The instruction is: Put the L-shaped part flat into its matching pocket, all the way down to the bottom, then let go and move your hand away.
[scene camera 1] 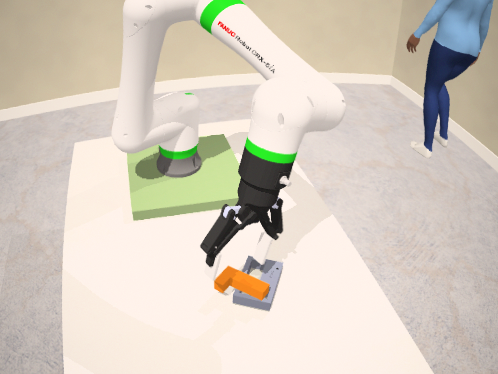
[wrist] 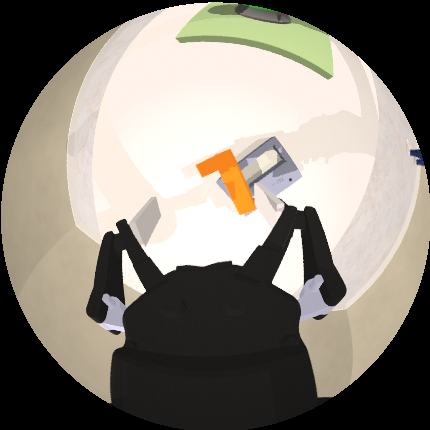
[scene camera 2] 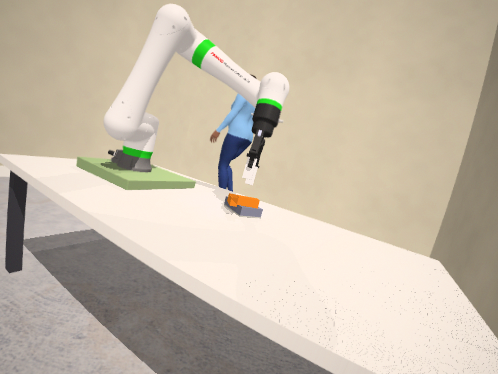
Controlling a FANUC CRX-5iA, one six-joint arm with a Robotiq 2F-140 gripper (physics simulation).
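Pixels of known places: gripper, fingertip midpoint: (scene camera 1: 234, 268) (wrist: 205, 198) (scene camera 2: 247, 181); arm's base, link origin: (scene camera 1: 178, 164) (scene camera 2: 134, 168).
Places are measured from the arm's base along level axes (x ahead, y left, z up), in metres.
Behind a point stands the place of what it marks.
The orange L-shaped part (scene camera 1: 250, 284) {x 0.561, y 0.068, z 0.026 m} (scene camera 2: 245, 201) {x 0.554, y 0.053, z 0.014 m} (wrist: 238, 190) {x 0.551, y 0.072, z 0.027 m} lies across the top of one end of the grey pocket block (scene camera 1: 254, 302) {x 0.587, y 0.072, z -0.013 m} (scene camera 2: 252, 212) {x 0.584, y 0.068, z -0.019 m} (wrist: 295, 175) {x 0.492, y 0.164, z -0.003 m}. It rests on the rim, above the pocket, with its short leg sticking out past the block's side over the table. Much of the pocket's inside shows uncovered beside it. My gripper (scene camera 1: 240, 258) {x 0.556, y 0.031, z 0.087 m} (scene camera 2: 250, 175) {x 0.556, y 0.031, z 0.087 m} (wrist: 205, 198) {x 0.556, y 0.031, z 0.087 m} is wide open and empty, above the part and block and apart from them. In the wrist view one pale fingertip overlaps the block's edge near the part's long leg.
The white table (scene camera 1: 140, 290) {x 0.476, y -0.185, z -0.039 m} (scene camera 2: 200, 245) {x 0.644, y -0.290, z -0.039 m} (wrist: 150, 100) {x 0.411, y -0.179, z -0.039 m} carries the block. The arm's base stands on a green plate (scene camera 1: 215, 195) {x 0.182, y 0.081, z -0.004 m} (scene camera 2: 160, 182) {x 0.205, y -0.025, z -0.011 m} (wrist: 300, 50) {x 0.178, y 0.110, z -0.004 m} behind it. A person in a blue top (scene camera 1: 460, 30) (scene camera 2: 241, 120) stands beyond the table.
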